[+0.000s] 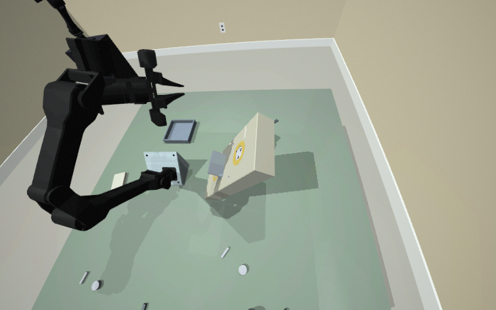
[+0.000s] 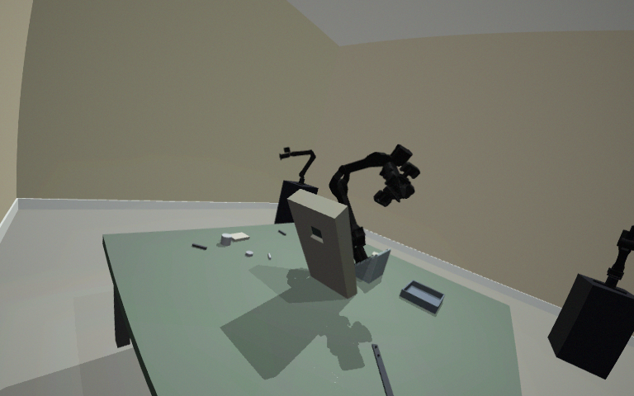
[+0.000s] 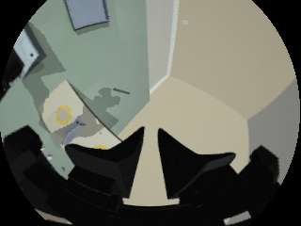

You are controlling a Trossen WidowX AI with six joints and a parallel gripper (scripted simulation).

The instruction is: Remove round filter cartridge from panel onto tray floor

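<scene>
The round filter cartridge is 18 cm ahead of my gripper tip, 15 cm to the right of it and 13 cm below it. Round my gripper tip: shallow grey tray: 38 cm below, 24 cm behind, 14 cm to the left; then beige service panel: 20 cm below, 15 cm to the right, 13 cm ahead.
</scene>
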